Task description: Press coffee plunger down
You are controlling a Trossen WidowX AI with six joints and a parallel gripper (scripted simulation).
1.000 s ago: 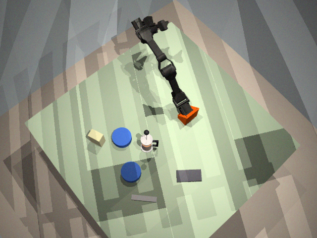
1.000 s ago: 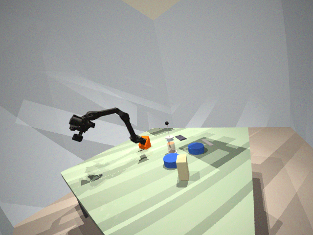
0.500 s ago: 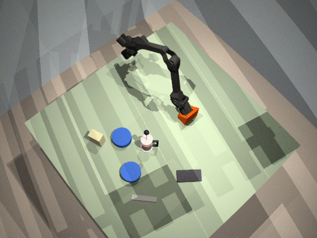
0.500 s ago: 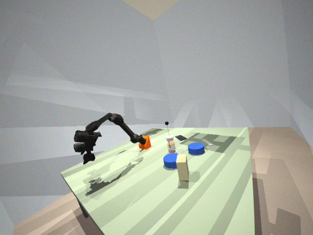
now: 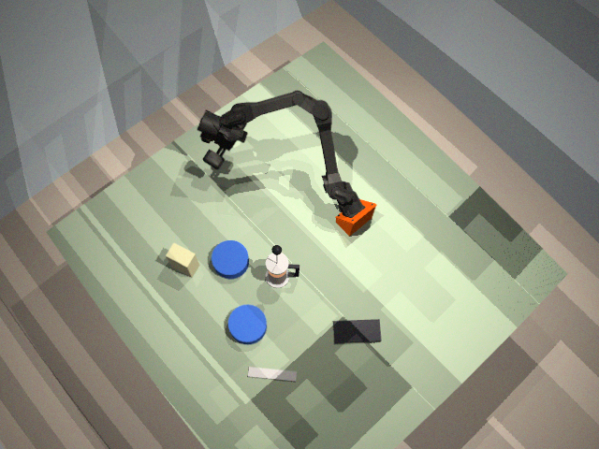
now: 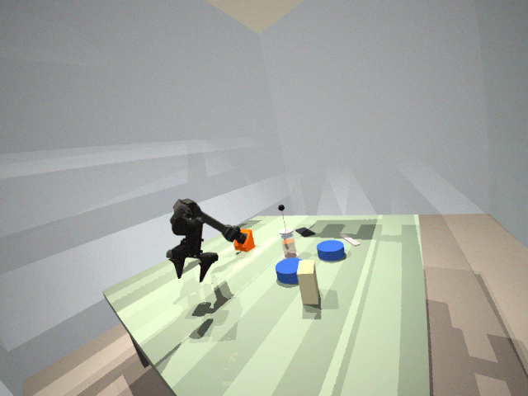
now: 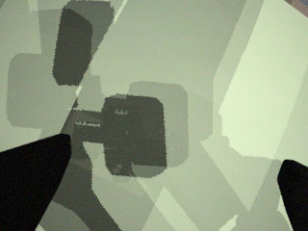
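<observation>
The coffee press is 460 mm to the left of my gripper tip, 90 mm ahead of it and 10 mm above it. Round my gripper tip: dark flat plate 760 mm to the left, 110 mm below, 10 mm ahead.
</observation>
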